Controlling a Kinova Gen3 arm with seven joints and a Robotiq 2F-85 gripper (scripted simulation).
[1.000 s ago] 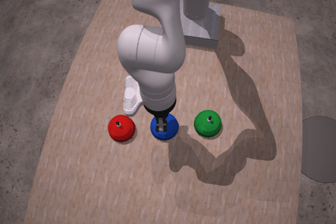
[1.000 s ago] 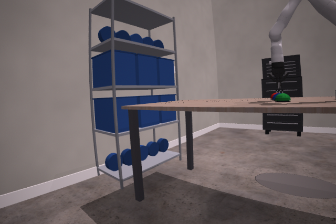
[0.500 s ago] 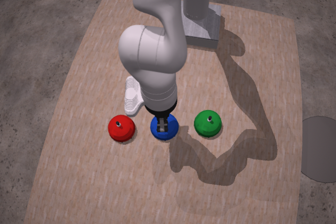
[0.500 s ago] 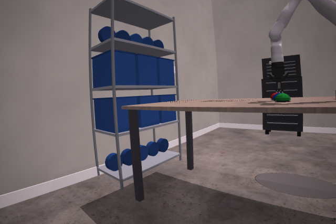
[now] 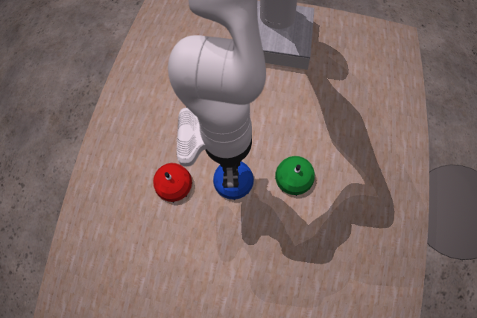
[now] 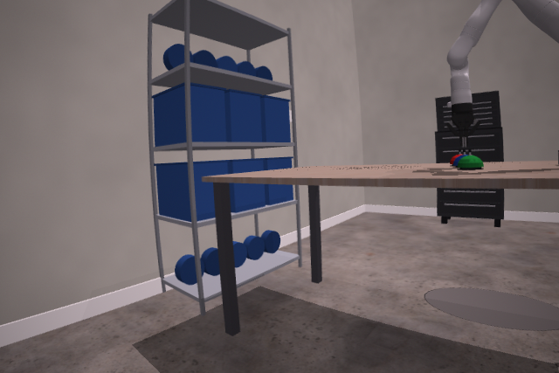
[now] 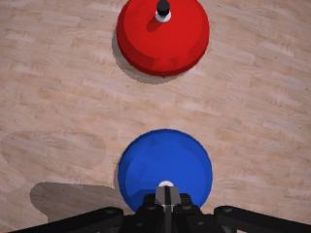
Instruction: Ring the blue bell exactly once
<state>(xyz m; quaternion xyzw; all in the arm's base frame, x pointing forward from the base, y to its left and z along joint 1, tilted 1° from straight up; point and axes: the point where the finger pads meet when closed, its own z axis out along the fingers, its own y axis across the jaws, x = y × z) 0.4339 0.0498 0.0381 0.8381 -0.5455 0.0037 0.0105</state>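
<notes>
The blue bell lies 5 cm below my hand. Round my hand: green bell (5 cm behind, 12 cm to the left, 5 cm below); then red bell (5 cm ahead, 12 cm to the right, 5 cm below).
</notes>
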